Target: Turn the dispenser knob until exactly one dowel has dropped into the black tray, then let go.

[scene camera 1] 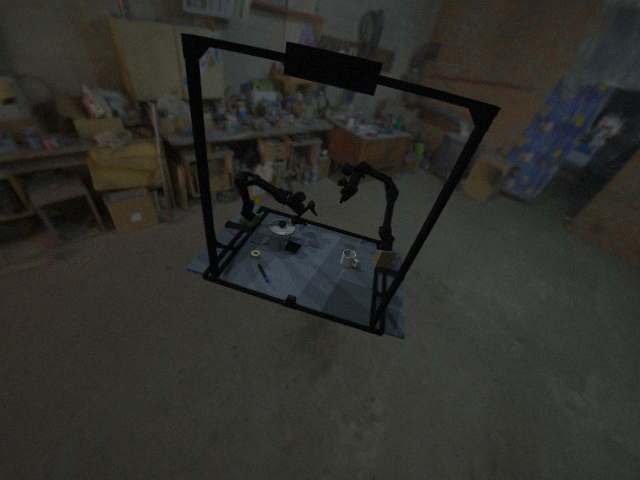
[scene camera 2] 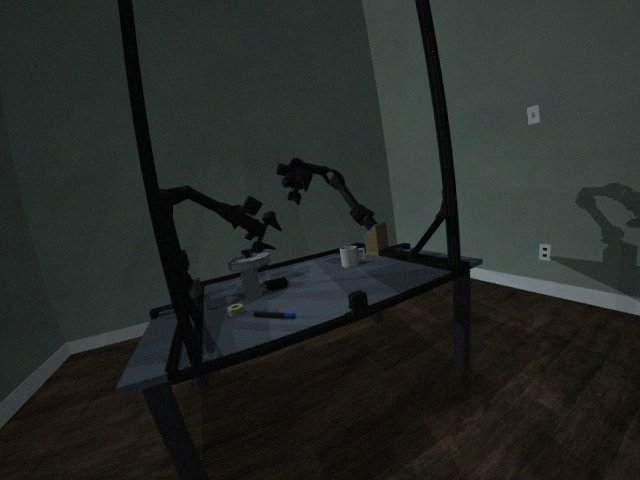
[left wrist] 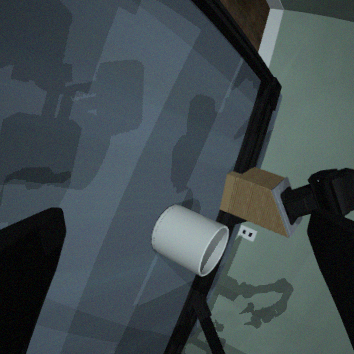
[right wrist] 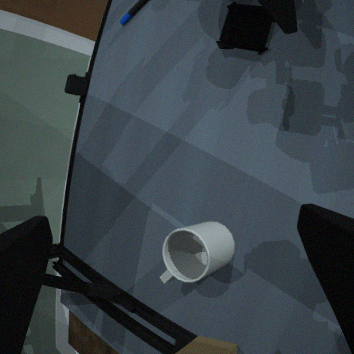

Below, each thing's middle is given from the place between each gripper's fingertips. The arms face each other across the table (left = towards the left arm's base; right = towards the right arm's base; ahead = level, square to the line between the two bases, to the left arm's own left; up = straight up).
I see my right gripper 29 cm above the white mug [left wrist: 194,241], 15 cm to the left of it and 14 cm past it.
The white mug is 30 cm to the right of my left hand, 12 cm below it and 11 cm behind it.
